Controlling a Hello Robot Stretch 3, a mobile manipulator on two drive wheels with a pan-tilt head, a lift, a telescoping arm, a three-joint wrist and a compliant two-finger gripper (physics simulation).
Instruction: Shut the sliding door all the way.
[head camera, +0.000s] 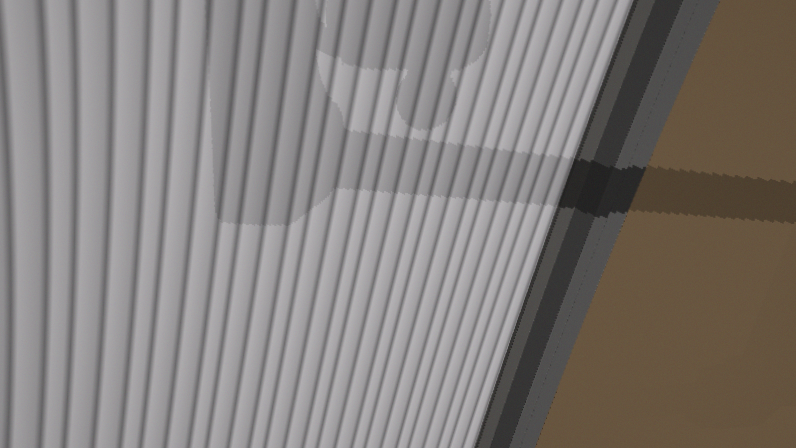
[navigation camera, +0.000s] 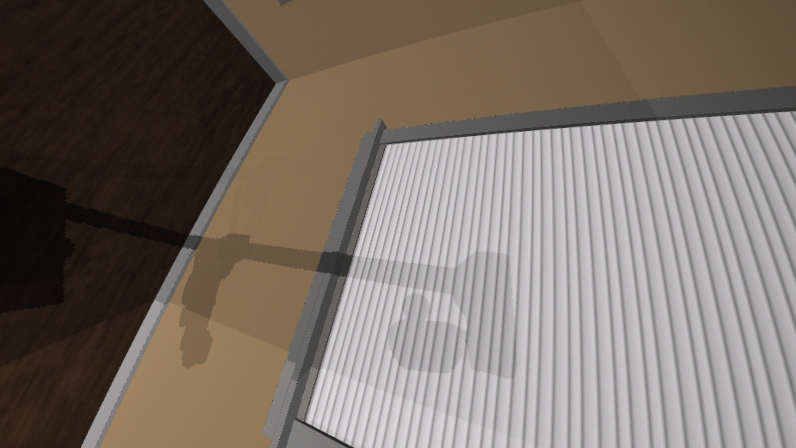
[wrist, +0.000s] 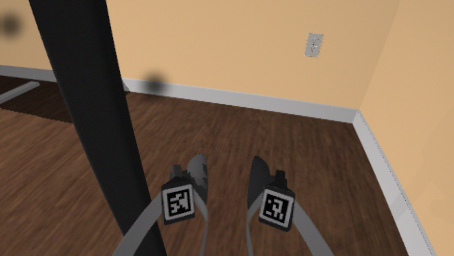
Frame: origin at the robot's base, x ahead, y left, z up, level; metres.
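Where they show: gripper, fingertip midpoint: (wrist: 227, 172).
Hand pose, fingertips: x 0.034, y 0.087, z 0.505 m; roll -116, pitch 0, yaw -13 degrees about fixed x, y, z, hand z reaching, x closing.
After its pixels a point has its place.
The sliding door does not show in the head camera view, the navigation camera view or the wrist view. My gripper (wrist: 227, 172) @(y 0.087, x 0.034, z 0.505 m) is low in the middle of the wrist view. Its two dark fingertips stand apart with bare wood floor visible between them, so it is open and empty. It points down toward the floor near a room corner, with no door or handle at the fingers. The gripper does not show in the head or navigation camera views.
A window with ribbed white blinds (head camera: 278, 289) @(y 0.066, x 0.619, z 1.167 m) (navigation camera: 584, 250) @(y 0.019, x 0.598, z 1.370 m) is in the tan wall (head camera: 707, 278) @(y 0.047, x 0.616, z 0.543 m) (navigation camera: 473, 77) @(y 0.543, x 0.839, z 1.104 m) (wrist: 225, 45) @(y 1.137, x 0.250, z 0.349 m). My shadow falls across it. A black upright post (wrist: 95, 100) stands left of the gripper. An outlet (wrist: 314, 45) @(y 0.948, x 0.660, z 0.400 m) is above the white baseboard (wrist: 240, 99) @(y 1.081, x 0.341, z 0.048 m).
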